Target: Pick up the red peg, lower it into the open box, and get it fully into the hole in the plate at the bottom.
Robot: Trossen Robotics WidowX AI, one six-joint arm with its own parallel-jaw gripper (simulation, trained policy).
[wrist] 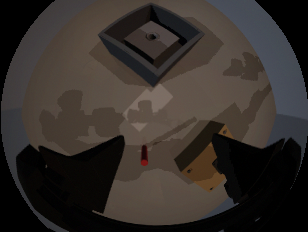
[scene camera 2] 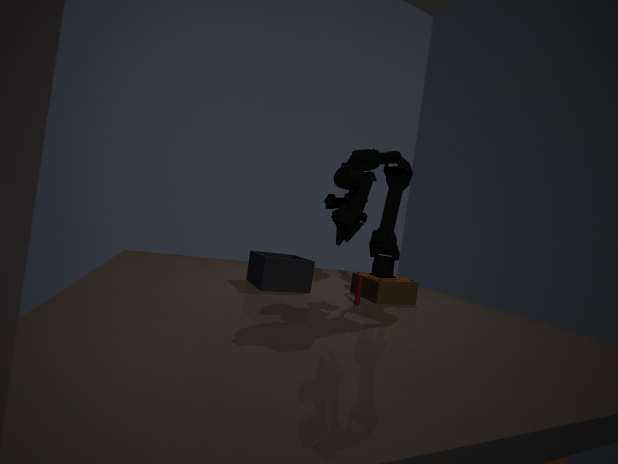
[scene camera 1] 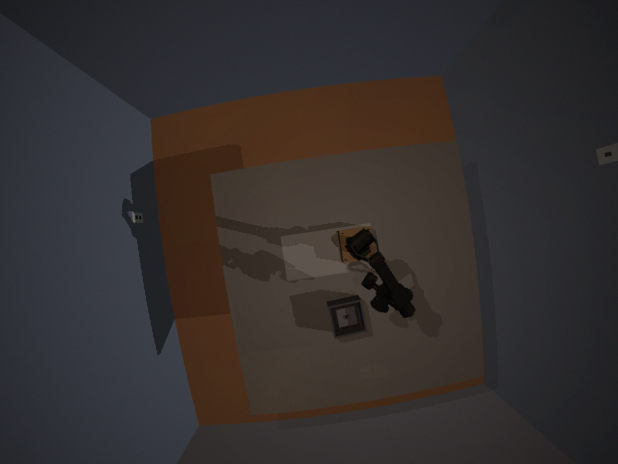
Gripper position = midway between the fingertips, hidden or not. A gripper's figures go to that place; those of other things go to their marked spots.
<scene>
My gripper (wrist: 170, 139) is 0.10 m from the lens. A dark box (wrist: 112, 36) is 0.26 m from the lens. A plate (wrist: 151, 41) is 0.25 m from the lens.
</scene>
